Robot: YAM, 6 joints.
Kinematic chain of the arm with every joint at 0, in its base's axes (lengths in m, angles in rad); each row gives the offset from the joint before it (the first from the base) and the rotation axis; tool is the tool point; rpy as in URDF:
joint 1: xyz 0 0 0.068 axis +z
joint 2: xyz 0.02 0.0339 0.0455 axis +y
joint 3: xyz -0.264 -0.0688 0 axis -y
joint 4: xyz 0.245 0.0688 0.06 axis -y
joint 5: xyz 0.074 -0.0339 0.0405 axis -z
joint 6: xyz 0.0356 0 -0.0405 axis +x
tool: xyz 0 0 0 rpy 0 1.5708 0
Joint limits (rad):
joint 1: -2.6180..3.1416
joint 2: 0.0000..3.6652
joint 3: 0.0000..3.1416
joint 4: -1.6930..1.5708
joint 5: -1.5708..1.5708
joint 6: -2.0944..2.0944
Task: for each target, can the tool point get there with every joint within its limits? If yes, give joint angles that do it. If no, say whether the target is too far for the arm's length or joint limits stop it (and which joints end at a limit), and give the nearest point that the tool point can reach.
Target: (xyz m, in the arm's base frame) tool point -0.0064 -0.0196 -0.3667
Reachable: no: joint limits stop it (at a limit: joint 2) | nearest point -0.0156 -0.0479 -0.3212 | short by 0.054 m
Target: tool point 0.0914 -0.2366 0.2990
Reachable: yes | joints -1.3029 1.1644 0.9012 -0.2813 -0.8006 -0.2919
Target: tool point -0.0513 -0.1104 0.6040
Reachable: yes | joints -1.9674 1.0063 1.6242 0.1594 0.1311 -0.7667
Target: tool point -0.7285 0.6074 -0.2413
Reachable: no: too far | nearest point -0.4644 0.3872 -0.1099 | short by 0.368 m
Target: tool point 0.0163 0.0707 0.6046
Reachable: yes | joints -2.1461 0.9948 2.4915 -1.2846 0.7699 -0.0487
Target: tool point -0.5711 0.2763 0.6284
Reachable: no: too far | nearest point -0.4498 0.2176 0.5155 | short by 0.176 m
